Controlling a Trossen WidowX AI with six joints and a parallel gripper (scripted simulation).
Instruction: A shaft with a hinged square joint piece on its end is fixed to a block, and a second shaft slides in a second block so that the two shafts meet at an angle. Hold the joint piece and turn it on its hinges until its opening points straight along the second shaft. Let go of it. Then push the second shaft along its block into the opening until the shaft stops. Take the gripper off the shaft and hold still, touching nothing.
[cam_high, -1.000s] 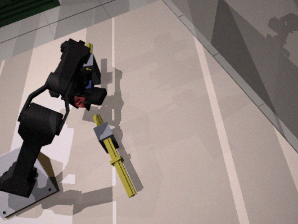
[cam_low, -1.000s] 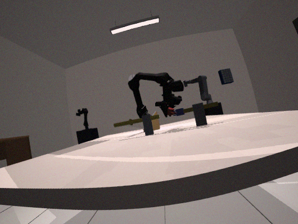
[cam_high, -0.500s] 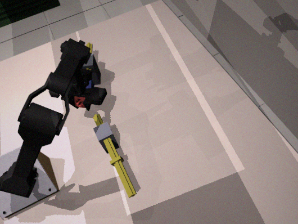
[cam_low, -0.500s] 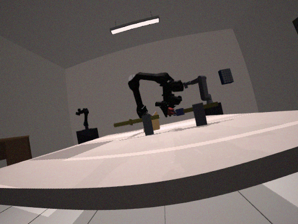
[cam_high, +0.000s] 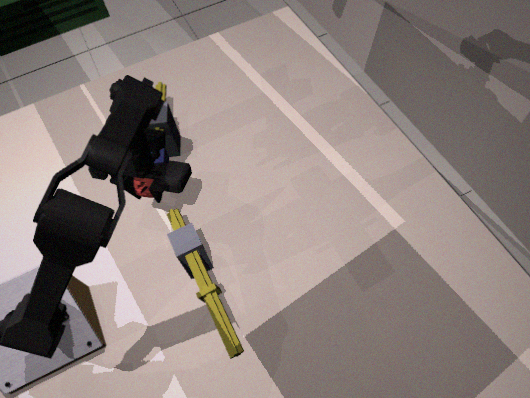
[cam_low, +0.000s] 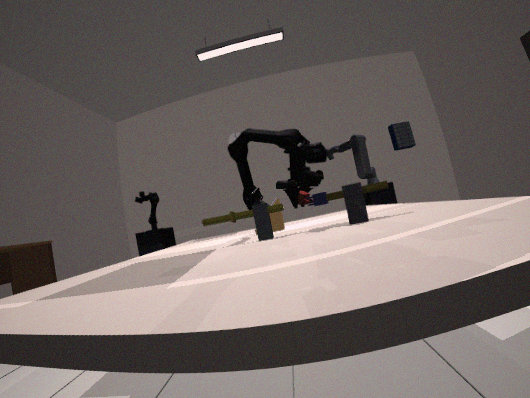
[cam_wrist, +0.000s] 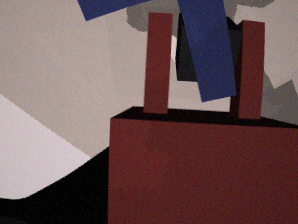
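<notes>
Now: the red joint piece 2 cm ahead of my gripper tip, 2 cm to the left of it and 3 cm above it.
</notes>
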